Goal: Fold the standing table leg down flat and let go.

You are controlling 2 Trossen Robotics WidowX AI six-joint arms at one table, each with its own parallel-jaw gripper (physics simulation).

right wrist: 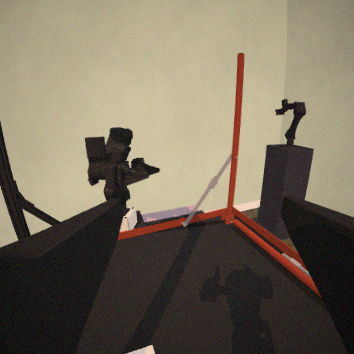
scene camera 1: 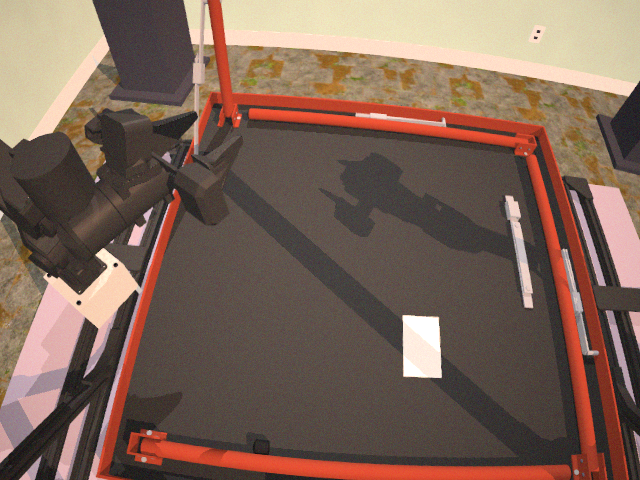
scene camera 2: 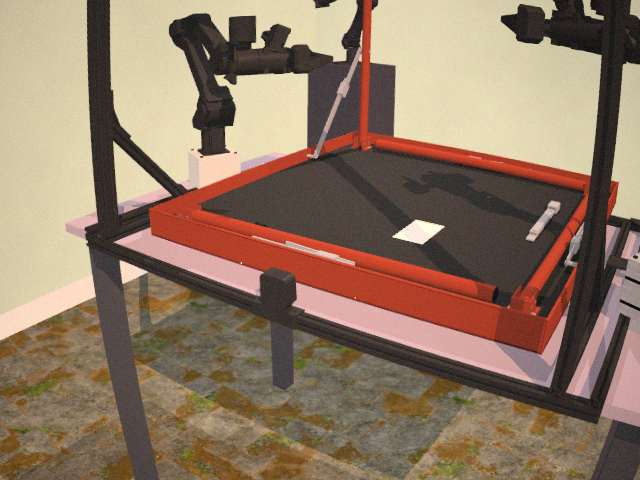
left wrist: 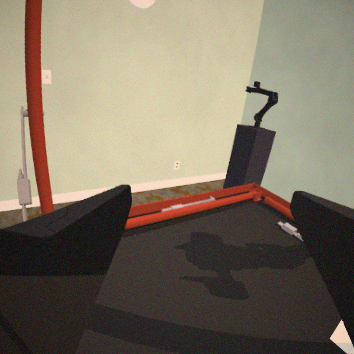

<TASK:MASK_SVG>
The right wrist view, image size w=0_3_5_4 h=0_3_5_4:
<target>my left gripper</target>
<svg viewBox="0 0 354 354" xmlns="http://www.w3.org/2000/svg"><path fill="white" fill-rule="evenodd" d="M100 170L102 178L105 179L105 186L108 189L114 190L159 172L158 167L146 164L143 157L133 158L131 160L131 167L129 167L126 158L131 147L123 143L114 144L110 161L104 161Z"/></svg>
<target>my right gripper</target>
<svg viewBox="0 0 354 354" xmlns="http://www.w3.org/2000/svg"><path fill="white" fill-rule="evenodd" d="M120 198L108 199L57 224L0 247L0 354L75 353L118 238L123 218ZM284 196L282 198L280 215L289 237L311 276L347 353L354 354L354 217L292 195Z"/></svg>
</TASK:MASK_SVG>
